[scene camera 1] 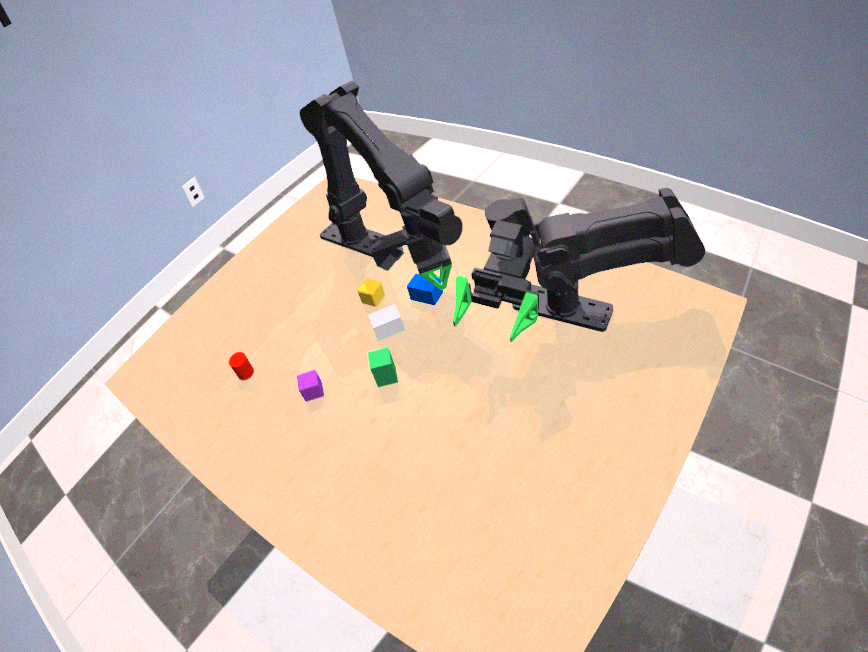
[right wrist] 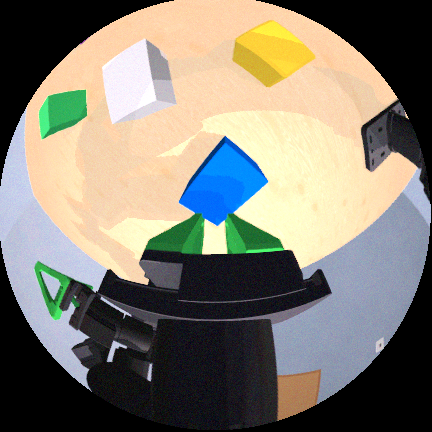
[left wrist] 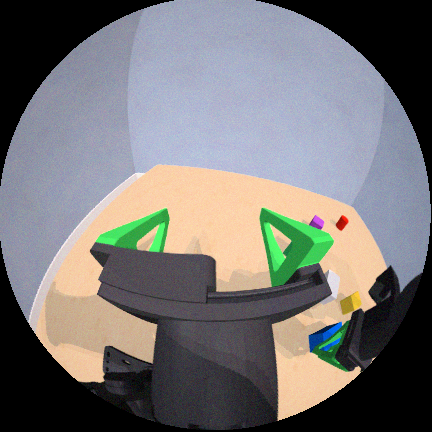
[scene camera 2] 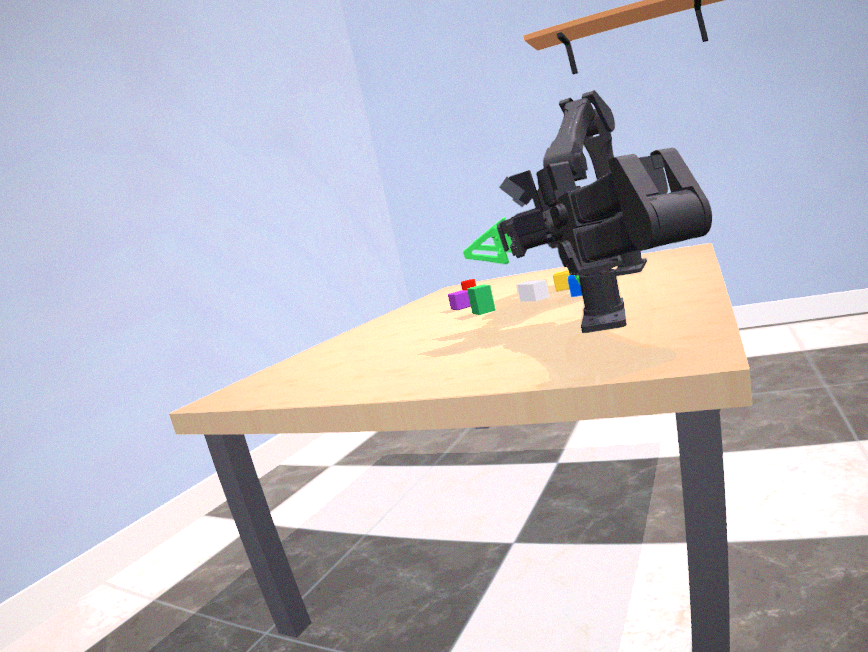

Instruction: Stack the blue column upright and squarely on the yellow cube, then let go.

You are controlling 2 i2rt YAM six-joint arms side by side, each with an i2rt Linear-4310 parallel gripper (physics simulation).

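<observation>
The blue column (scene camera 1: 423, 289) (scene camera 2: 574, 286) (left wrist: 322, 337) (right wrist: 220, 182) lies on its side near the right arm, turned at an angle to the fingers. My right gripper (scene camera 1: 442, 287) (left wrist: 316, 351) (right wrist: 214, 213) is closed to a narrow gap, with the column's near corner between its fingertips; the grip is at that corner. The yellow cube (scene camera 1: 371, 291) (scene camera 2: 561, 281) (left wrist: 351, 303) (right wrist: 272, 52) sits on the table, apart from the column, beyond it in the right wrist view. My left gripper (scene camera 1: 484, 331) (left wrist: 213, 212) is open and empty above the table, to the right of the column in scene camera 1.
A white block (scene camera 1: 386, 322) (scene camera 2: 532, 290) (right wrist: 132, 82) stands close to the yellow cube. A green block (scene camera 1: 383, 367) (scene camera 2: 481, 299) (right wrist: 67, 111), a purple cube (scene camera 1: 310, 386) and a red cylinder (scene camera 1: 241, 366) stand farther off. The left arm's open fingers are near the right gripper.
</observation>
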